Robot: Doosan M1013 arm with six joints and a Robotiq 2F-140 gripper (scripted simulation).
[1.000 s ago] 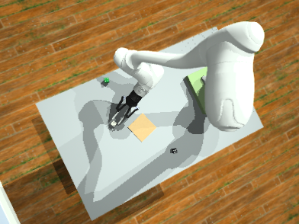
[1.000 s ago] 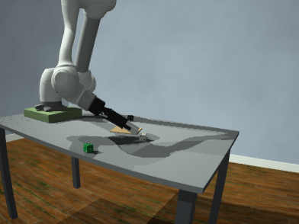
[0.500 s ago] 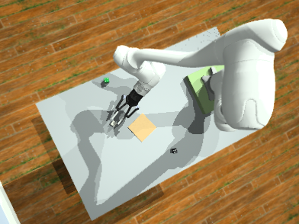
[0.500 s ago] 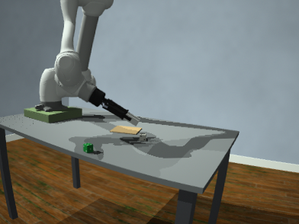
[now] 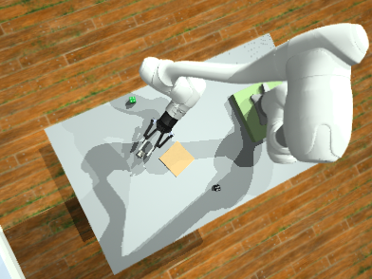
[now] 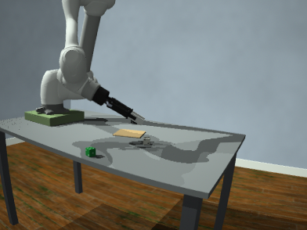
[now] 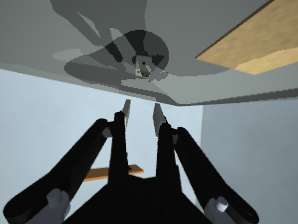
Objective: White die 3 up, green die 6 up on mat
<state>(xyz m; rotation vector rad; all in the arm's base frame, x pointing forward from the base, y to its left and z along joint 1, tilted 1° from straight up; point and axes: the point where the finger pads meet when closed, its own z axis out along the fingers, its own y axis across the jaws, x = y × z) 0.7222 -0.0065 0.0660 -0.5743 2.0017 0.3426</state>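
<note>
My gripper is now 40 mm short of the white die, 20 mm to the right of it and 100 mm above it. From my hand the other things lie so: green die: 10 mm behind, 270 mm to the right, 100 mm below; black die: 280 mm behind, 340 mm to the left, 100 mm below; tan mat: 130 mm behind, 110 mm to the left, 110 mm below.
</note>
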